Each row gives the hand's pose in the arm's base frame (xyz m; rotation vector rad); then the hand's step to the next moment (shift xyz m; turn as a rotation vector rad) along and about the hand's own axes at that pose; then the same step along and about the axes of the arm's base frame.
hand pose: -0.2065 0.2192 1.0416 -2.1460 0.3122 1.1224
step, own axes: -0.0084 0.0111 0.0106 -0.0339 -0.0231 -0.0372
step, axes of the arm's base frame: -0.0172 -0.0019 -0.0026 0.0146 -0.0112 0.0522
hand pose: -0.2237 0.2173 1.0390 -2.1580 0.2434 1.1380
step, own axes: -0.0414 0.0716 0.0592 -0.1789 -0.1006 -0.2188
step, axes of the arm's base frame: -0.0962 -0.0218 -0.0248 0.0823 -0.0897 0.2742
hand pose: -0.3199 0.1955 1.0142 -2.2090 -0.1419 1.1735
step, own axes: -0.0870 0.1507 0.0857 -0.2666 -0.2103 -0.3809
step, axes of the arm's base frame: -0.1472 -0.1116 -0.0593 0.1767 -0.1116 0.4655
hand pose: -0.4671 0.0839 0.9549 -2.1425 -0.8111 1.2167
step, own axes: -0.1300 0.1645 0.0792 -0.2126 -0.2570 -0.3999
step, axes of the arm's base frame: -0.0846 -0.1921 -0.0786 0.2047 -0.0441 0.4768
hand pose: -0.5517 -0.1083 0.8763 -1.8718 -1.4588 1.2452
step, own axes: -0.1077 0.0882 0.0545 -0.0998 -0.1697 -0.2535
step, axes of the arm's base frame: -0.0046 -0.1385 -0.0561 0.1273 0.0067 0.2946
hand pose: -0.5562 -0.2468 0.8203 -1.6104 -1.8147 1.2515
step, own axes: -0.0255 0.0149 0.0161 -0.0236 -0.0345 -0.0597
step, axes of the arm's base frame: 0.0022 -0.0305 -0.0141 0.0331 0.0011 0.0649
